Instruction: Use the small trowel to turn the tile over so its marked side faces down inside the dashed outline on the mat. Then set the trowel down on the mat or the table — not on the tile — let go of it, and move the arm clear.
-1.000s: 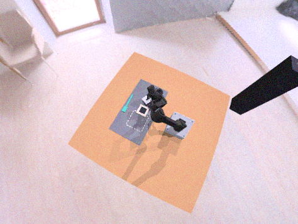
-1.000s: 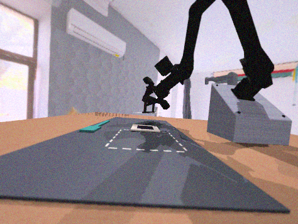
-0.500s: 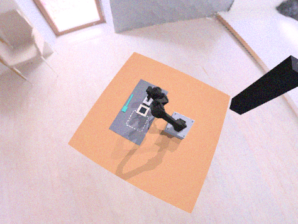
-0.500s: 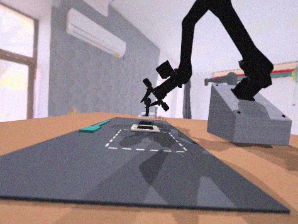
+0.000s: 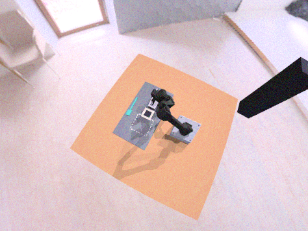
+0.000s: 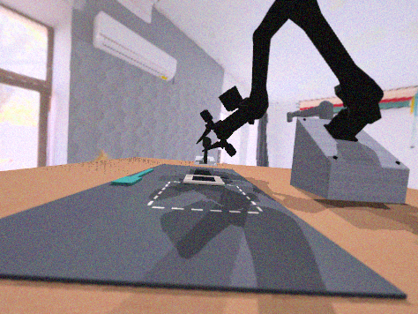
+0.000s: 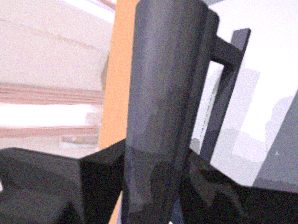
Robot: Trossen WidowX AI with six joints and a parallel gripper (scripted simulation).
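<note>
Right now the white tile is 30 mm behind my gripper tip, 140 mm to the left of it and 90 mm below it. Also, from my gripper tip: small trowel (30 mm behind, 10 mm below); then dark mat (10 mm ahead, 140 mm to the left, 110 mm below); then teal trowel (140 mm ahead, 160 mm to the left, 90 mm below).
</note>
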